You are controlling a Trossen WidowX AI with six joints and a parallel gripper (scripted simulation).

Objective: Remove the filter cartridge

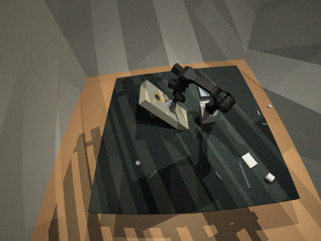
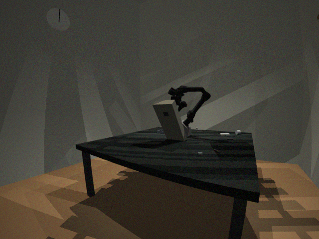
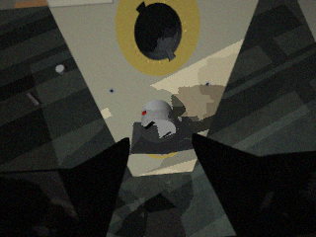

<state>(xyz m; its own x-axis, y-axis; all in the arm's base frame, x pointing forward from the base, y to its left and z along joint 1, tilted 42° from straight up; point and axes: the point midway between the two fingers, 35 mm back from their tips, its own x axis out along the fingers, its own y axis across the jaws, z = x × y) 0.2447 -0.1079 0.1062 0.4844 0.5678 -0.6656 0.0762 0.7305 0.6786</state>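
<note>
The round filter cartridge lies 40 mm below my gripper tip and 20 mm ahead of it. The rest, counted from my gripper tip: cream block (440 mm behind, 400 mm to the left, 250 mm below); then grey tray (330 mm behind, 270 mm to the right, 240 mm below).
</note>
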